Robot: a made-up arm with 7 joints. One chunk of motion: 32 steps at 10 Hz.
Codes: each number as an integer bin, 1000 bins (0 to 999) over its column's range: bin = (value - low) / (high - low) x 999, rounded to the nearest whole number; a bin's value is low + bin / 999 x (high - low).
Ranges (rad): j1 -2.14..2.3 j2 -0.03..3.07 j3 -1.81..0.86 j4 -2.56..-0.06 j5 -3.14..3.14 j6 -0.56..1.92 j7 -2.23..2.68
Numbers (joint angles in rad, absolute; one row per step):
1: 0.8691 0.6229 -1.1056 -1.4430 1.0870 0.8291 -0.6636
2: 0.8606 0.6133 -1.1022 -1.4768 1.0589 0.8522 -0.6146
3: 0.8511 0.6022 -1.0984 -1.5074 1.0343 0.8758 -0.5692
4: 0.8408 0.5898 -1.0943 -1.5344 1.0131 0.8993 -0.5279
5: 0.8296 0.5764 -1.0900 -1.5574 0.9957 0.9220 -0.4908
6: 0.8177 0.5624 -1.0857 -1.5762 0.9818 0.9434 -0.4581
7: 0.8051 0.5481 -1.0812 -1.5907 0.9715 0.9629 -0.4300
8: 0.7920 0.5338 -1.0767 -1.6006 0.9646 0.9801 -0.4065
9: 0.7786 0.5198 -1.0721 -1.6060 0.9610 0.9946 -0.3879
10: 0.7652 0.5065 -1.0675 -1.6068 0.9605 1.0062 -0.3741
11: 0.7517 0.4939 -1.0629 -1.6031 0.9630 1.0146 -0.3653
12: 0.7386 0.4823 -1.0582 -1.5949 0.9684 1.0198 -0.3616
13: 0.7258 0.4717 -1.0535 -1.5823 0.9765 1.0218 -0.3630
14: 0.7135 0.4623 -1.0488 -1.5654 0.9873 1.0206 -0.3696
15: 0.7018 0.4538 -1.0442 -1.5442 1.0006 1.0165 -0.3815
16: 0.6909 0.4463 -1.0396 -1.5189 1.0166 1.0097 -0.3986
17: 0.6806 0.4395 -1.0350 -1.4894 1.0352 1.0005 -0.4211
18: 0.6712 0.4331 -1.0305 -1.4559 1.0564 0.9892 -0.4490
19: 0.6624 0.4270 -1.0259 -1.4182 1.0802 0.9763 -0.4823
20: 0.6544 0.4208 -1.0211 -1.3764 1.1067 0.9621 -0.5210
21: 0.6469 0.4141 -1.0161 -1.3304 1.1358 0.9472 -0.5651
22: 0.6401 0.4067 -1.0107 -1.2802 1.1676 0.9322 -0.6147
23: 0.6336 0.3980 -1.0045 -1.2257 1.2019 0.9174 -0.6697
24: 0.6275 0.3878 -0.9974 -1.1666 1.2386 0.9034 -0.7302
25: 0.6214 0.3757 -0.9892 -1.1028 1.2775 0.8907 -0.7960
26: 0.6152 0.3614 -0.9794 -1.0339 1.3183 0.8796 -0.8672
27: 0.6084 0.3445 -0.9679 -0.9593 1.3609 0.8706 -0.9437
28: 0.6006 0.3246 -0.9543 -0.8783 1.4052 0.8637 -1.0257
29: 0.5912 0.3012 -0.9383 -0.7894 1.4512 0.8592 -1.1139
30: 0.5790 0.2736 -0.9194 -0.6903 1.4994 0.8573 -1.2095
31: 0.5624 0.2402 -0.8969 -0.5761 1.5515 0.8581 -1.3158
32: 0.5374 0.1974 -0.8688 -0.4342 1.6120 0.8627 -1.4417
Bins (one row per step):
1: 677 210 264 446 672 560 319
2: 675 207 265 433 668 569 329
3: 673 204 266 421 664 578 338
4: 671 200 268 410 661 588 346
5: 668 195 269 401 658 597 354
6: 665 191 271 393 656 606 361
7: 663 186 273 387 654 613 366
8: 660 182 274 383 653 620 371
9: 657 177 276 381 652 626 375
10: 654 173 278 381 652 631 378
11: 651 169 280 382 653 634 379
12: 648 165 281 386 654 636 380
13: 645 162 283 391 655 637 380
14: 642 159 285 397 657 637 379
15: 639 156 287 406 659 635 376
16: 637 153 288 416 661 632 373
17: 635 151 290 428 664 629 368
18: 633 149 292 441 668 624 362
19: 631 147 293 456 671 619 356
20: 629 145 295 473 676 613 348
21: 627 143 297 491 680 607 339
22: 626 141 299 511 685 601 329
23: 624 138 301 533 691 595 317
24: 623 135 304 557 697 589 305
25: 621 131 307 582 703 584 292
26: 620 126 311 610 709 580 277
27: 618 121 315 640 716 576 262
28: 617 114 320 672 723 573 245
29: 615 107 326 708 730 572 227
30: 612 98 333 747 738 571 208
31: 608 87 342 793 746 571 186
32: 602 73 352 849 756 573 160

